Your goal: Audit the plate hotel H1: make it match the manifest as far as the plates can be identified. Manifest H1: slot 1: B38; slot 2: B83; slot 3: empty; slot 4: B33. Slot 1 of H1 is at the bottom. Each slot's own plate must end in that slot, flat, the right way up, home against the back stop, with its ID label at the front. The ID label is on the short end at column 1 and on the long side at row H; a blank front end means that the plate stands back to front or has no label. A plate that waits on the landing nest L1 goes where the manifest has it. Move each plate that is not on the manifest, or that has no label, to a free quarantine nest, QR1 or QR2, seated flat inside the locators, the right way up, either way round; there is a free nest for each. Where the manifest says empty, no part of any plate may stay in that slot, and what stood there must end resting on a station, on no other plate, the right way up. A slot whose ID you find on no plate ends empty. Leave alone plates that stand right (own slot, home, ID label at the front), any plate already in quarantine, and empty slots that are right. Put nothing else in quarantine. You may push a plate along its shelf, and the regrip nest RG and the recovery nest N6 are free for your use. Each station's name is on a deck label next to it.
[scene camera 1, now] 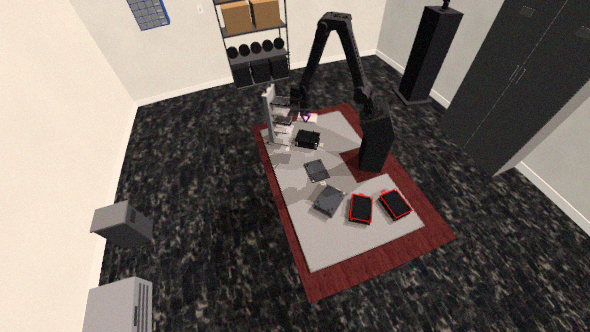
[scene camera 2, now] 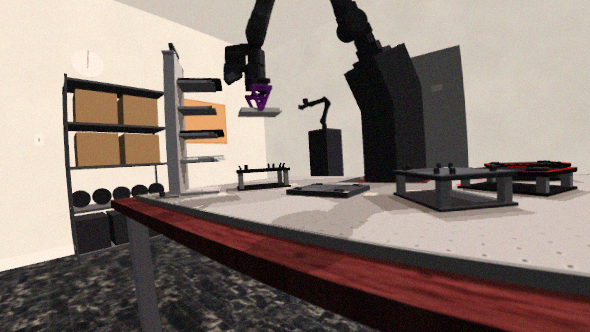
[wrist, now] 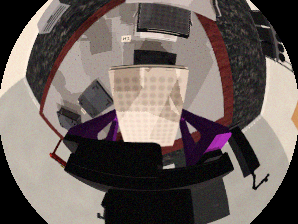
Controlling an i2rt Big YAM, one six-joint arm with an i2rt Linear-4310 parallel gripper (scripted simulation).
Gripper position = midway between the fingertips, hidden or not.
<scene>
In view: my gripper (scene camera 2: 258, 113) and a white plate (wrist: 148, 98).
My gripper shows as well in the wrist view (wrist: 148, 112).
</scene>
